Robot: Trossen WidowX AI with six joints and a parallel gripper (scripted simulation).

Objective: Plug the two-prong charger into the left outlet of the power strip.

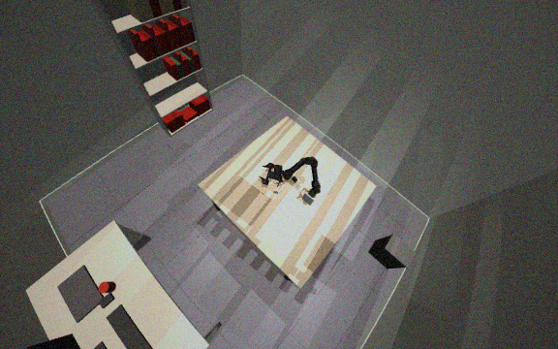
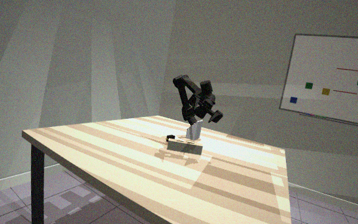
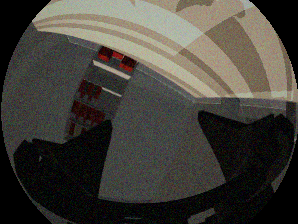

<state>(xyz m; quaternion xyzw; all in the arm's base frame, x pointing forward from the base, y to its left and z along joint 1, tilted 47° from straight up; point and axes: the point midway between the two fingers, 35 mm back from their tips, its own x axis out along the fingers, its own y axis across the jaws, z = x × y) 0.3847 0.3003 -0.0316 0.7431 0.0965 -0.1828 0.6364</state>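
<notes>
Now: gripper tip 190 mm past the dark two-prong charger, 280 mm to the left of it and 230 mm above it.
</notes>
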